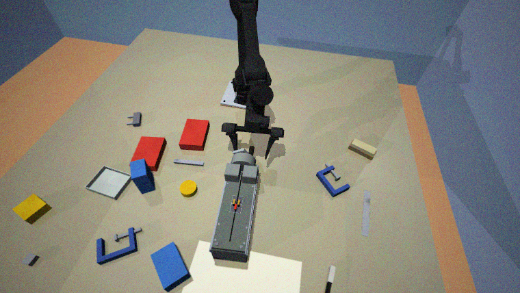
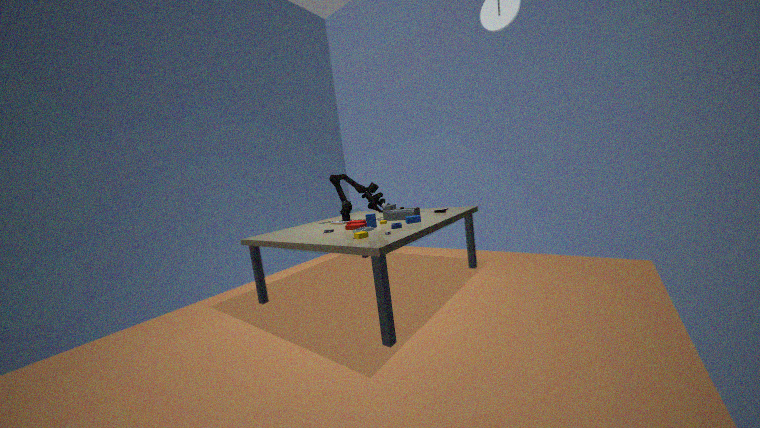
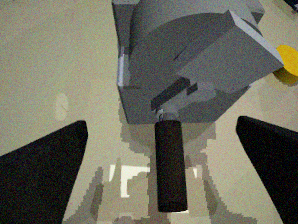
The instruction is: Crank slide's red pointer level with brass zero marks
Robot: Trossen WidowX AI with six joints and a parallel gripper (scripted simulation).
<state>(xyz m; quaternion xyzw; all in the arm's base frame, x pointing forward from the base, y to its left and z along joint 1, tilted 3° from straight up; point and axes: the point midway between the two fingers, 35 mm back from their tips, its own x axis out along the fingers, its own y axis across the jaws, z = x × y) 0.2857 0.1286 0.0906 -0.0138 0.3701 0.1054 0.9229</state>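
The dark crank handle lies 2 cm behind my gripper tip, 1 cm to the right of it and 1 cm below it. Round my gripper tip: tan block: 35 cm to the left, 20 cm behind, 5 cm below; red pointer: 17 cm ahead, 2 cm to the left, 1 cm above; grey strip: 38 cm to the left, 7 cm below, 3 cm ahead.
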